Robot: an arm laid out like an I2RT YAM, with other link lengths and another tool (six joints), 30 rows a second.
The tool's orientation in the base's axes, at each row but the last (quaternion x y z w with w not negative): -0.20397, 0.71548, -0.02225, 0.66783; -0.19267, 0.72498, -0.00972, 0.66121; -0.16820, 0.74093, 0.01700, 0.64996; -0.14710, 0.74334, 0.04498, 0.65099; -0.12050, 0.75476, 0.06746, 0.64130
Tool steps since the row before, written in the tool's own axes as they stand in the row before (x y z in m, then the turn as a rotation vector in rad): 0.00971, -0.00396, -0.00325, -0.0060, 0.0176, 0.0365; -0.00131, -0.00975, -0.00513, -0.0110, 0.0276, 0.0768; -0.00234, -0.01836, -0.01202, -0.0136, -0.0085, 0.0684; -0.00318, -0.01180, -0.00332, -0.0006, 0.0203, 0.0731; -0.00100, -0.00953, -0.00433, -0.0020, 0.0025, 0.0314
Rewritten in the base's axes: -0.00234, -0.00753, -0.00764, 0.0307, 0.0268, -0.0036; -0.00227, -0.00988, 0.00452, 0.0671, 0.0472, -0.0065; -0.00630, -0.01971, 0.00768, 0.0691, 0.0118, 0.0043; 0.00045, -0.01159, 0.00508, 0.0642, 0.0383, -0.0128; -0.00141, -0.01018, 0.00222, 0.0295, 0.0106, -0.0034
